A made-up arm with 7 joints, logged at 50 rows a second.
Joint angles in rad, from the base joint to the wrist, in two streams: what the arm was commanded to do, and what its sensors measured. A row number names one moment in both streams.
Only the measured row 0 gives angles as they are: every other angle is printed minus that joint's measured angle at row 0.
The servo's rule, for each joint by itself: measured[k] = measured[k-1] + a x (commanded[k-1-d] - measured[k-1]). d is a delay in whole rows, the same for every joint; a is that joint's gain. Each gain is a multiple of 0.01, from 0.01 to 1. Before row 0 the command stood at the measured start. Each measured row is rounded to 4 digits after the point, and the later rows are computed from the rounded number. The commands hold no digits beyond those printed.
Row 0, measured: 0.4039 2.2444 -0.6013 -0.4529 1.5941 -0.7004 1.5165
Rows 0 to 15, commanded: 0.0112 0.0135 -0.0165 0.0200 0.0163 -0.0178 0.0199; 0.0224 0.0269 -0.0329 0.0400 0.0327 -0.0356 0.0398; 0.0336 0.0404 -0.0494 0.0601 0.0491 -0.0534 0.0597; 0.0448 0.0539 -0.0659 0.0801 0.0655 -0.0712 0.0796; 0.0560 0.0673 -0.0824 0.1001 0.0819 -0.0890 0.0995; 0.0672 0.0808 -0.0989 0.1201 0.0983 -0.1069 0.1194; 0.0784 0.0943 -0.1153 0.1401 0.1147 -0.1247 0.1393; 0.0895 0.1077 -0.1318 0.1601 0.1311 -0.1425 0.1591; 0.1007 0.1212 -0.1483 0.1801 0.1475 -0.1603 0.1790; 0.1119 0.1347 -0.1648 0.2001 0.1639 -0.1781 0.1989; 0.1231 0.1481 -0.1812 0.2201 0.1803 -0.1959 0.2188; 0.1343 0.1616 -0.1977 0.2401 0.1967 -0.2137 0.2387; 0.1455 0.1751 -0.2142 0.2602 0.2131 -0.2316 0.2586; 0.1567 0.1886 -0.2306 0.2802 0.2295 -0.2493 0.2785; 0.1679 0.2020 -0.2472 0.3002 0.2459 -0.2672 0.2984; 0.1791 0.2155 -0.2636 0.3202 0.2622 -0.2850 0.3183
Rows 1 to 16, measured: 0.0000 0.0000 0.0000 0.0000 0.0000 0.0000 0.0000; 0.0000 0.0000 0.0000 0.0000 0.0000 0.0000 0.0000; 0.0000 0.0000 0.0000 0.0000 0.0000 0.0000 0.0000; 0.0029 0.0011 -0.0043 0.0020 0.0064 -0.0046 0.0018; 0.0080 0.0032 -0.0117 0.0058 0.0167 -0.0127 0.0052; 0.0147 0.0062 -0.0215 0.0112 0.0293 -0.0233 0.0101; 0.0225 0.0100 -0.0330 0.0181 0.0434 -0.0358 0.0164; 0.0312 0.0146 -0.0458 0.0263 0.0584 -0.0496 0.0239; 0.0406 0.0199 -0.0596 0.0357 0.0740 -0.0645 0.0325; 0.0504 0.0259 -0.0741 0.0461 0.0899 -0.0802 0.0421; 0.0606 0.0324 -0.0891 0.0575 0.1060 -0.0964 0.0526; 0.0710 0.0395 -0.1045 0.0698 0.1222 -0.1130 0.0640; 0.0816 0.0471 -0.1202 0.0828 0.1385 -0.1299 0.0761; 0.0924 0.0552 -0.1361 0.0965 0.1548 -0.1471 0.0889; 0.1033 0.0637 -0.1521 0.1109 0.1711 -0.1644 0.1024; 0.1143 0.0726 -0.1682 0.1258 0.1875 -0.1819 0.1165
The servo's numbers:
d 3
a 0.26 0.08 0.26 0.10 0.39 0.26 0.09

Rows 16 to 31, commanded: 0.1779 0.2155 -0.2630 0.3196 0.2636 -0.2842 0.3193; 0.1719 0.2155 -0.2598 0.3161 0.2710 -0.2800 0.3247; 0.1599 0.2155 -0.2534 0.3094 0.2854 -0.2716 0.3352; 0.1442 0.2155 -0.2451 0.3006 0.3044 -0.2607 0.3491; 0.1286 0.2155 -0.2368 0.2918 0.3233 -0.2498 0.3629; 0.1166 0.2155 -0.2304 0.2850 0.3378 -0.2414 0.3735; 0.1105 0.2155 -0.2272 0.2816 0.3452 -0.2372 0.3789; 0.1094 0.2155 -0.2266 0.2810 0.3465 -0.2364 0.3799; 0.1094 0.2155 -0.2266 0.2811 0.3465 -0.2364 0.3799; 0.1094 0.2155 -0.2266 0.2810 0.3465 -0.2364 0.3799; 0.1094 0.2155 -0.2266 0.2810 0.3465 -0.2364 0.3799; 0.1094 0.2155 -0.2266 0.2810 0.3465 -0.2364 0.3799; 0.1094 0.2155 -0.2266 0.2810 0.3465 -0.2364 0.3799; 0.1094 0.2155 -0.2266 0.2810 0.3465 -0.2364 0.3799; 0.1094 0.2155 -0.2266 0.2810 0.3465 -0.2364 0.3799; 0.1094 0.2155 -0.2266 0.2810 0.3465 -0.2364 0.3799
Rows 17 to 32, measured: 0.1253 0.0819 -0.1844 0.1412 0.2039 -0.1994 0.1311; 0.1364 0.0915 -0.2007 0.1571 0.2203 -0.2170 0.1462; 0.1475 0.1014 -0.2171 0.1734 0.2366 -0.2347 0.1617; 0.1554 0.1105 -0.2290 0.1880 0.2471 -0.2476 0.1759; 0.1597 0.1189 -0.2370 0.2008 0.2564 -0.2560 0.1893; 0.1598 0.1266 -0.2413 0.2117 0.2677 -0.2601 0.2024; 0.1557 0.1337 -0.2423 0.2206 0.2820 -0.2603 0.2156; 0.1487 0.1402 -0.2409 0.2277 0.2981 -0.2576 0.2289; 0.1404 0.1462 -0.2382 0.2334 0.3136 -0.2534 0.2419; 0.1326 0.1517 -0.2353 0.2382 0.3259 -0.2492 0.2542; 0.1266 0.1568 -0.2330 0.2425 0.3339 -0.2459 0.2655; 0.1221 0.1615 -0.2313 0.2464 0.3388 -0.2434 0.2758; 0.1188 0.1658 -0.2301 0.2499 0.3418 -0.2416 0.2852; 0.1164 0.1698 -0.2292 0.2530 0.3436 -0.2402 0.2937; 0.1146 0.1735 -0.2285 0.2558 0.3447 -0.2392 0.3015; 0.1132 0.1769 -0.2280 0.2583 0.3454 -0.2385 0.3086
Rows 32 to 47, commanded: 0.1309 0.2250 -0.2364 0.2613 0.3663 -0.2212 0.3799; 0.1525 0.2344 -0.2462 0.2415 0.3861 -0.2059 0.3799; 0.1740 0.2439 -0.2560 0.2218 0.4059 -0.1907 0.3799; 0.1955 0.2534 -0.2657 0.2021 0.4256 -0.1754 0.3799; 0.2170 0.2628 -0.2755 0.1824 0.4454 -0.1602 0.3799; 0.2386 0.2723 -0.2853 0.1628 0.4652 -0.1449 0.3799; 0.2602 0.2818 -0.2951 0.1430 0.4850 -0.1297 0.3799; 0.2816 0.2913 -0.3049 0.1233 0.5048 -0.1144 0.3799; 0.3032 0.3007 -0.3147 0.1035 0.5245 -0.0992 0.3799; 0.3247 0.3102 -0.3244 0.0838 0.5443 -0.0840 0.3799; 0.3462 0.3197 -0.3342 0.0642 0.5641 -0.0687 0.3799; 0.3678 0.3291 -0.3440 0.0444 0.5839 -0.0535 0.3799; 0.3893 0.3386 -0.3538 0.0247 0.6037 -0.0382 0.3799; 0.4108 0.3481 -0.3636 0.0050 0.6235 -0.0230 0.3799; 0.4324 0.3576 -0.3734 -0.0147 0.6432 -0.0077 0.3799; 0.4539 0.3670 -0.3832 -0.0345 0.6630 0.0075 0.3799
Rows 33 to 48, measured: 0.1122 0.1800 -0.2276 0.2606 0.3458 -0.2380 0.3150; 0.1115 0.1828 -0.2273 0.2626 0.3461 -0.2376 0.3208; 0.1110 0.1854 -0.2271 0.2644 0.3463 -0.2373 0.3261; 0.1162 0.1886 -0.2295 0.2641 0.3541 -0.2331 0.3309; 0.1256 0.1923 -0.2338 0.2618 0.3666 -0.2260 0.3353; 0.1382 0.1964 -0.2396 0.2578 0.3819 -0.2168 0.3393; 0.1531 0.2010 -0.2464 0.2522 0.3989 -0.2060 0.3430; 0.1697 0.2059 -0.2540 0.2452 0.4170 -0.1941 0.3463; 0.1876 0.2112 -0.2621 0.2370 0.4358 -0.1813 0.3493; 0.2065 0.2168 -0.2707 0.2276 0.4550 -0.1679 0.3521; 0.2260 0.2228 -0.2796 0.2172 0.4744 -0.1540 0.3546; 0.2461 0.2290 -0.2887 0.2058 0.4939 -0.1398 0.3569; 0.2665 0.2355 -0.2980 0.1936 0.5136 -0.1253 0.3590; 0.2872 0.2422 -0.3074 0.1807 0.5333 -0.1106 0.3609; 0.3082 0.2492 -0.3169 0.1671 0.5530 -0.0958 0.3626; 0.3293 0.2564 -0.3265 0.1529 0.5728 -0.0808 0.3642
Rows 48 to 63, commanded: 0.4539 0.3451 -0.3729 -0.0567 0.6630 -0.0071 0.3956; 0.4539 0.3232 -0.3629 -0.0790 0.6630 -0.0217 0.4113; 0.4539 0.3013 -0.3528 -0.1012 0.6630 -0.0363 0.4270; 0.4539 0.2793 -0.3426 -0.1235 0.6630 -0.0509 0.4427; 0.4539 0.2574 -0.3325 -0.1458 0.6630 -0.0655 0.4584; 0.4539 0.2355 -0.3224 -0.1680 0.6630 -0.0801 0.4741; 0.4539 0.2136 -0.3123 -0.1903 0.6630 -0.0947 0.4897; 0.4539 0.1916 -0.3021 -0.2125 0.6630 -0.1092 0.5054; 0.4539 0.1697 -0.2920 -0.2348 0.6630 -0.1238 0.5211; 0.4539 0.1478 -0.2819 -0.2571 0.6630 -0.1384 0.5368; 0.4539 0.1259 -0.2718 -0.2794 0.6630 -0.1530 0.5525; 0.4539 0.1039 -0.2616 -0.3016 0.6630 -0.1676 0.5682; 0.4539 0.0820 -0.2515 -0.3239 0.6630 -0.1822 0.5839; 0.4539 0.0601 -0.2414 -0.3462 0.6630 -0.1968 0.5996; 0.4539 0.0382 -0.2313 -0.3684 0.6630 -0.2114 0.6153; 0.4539 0.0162 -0.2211 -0.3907 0.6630 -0.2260 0.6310
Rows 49 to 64, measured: 0.3505 0.2637 -0.3361 0.1381 0.5926 -0.0658 0.3656; 0.3718 0.2712 -0.3458 0.1228 0.6123 -0.0507 0.3669; 0.3931 0.2789 -0.3555 0.1071 0.6321 -0.0356 0.3681; 0.4089 0.2842 -0.3600 0.0907 0.6442 -0.0282 0.3706; 0.4206 0.2873 -0.3608 0.0737 0.6515 -0.0265 0.3743; 0.4293 0.2884 -0.3587 0.0562 0.6560 -0.0290 0.3790; 0.4357 0.2877 -0.3545 0.0382 0.6587 -0.0347 0.3847; 0.4404 0.2853 -0.3488 0.0198 0.6604 -0.0427 0.3913; 0.4439 0.2813 -0.3419 0.0010 0.6614 -0.0524 0.3988; 0.4465 0.2759 -0.3342 -0.0181 0.6620 -0.0634 0.4070; 0.4484 0.2692 -0.3259 -0.0375 0.6624 -0.0753 0.4159; 0.4498 0.2612 -0.3171 -0.0572 0.6626 -0.0879 0.4254; 0.4509 0.2521 -0.3079 -0.0772 0.6628 -0.1010 0.4354; 0.4517 0.2420 -0.2985 -0.0974 0.6629 -0.1145 0.4459; 0.4523 0.2310 -0.2889 -0.1178 0.6629 -0.1283 0.4569; 0.4527 0.2191 -0.2792 -0.1384 0.6629 -0.1423 0.4683
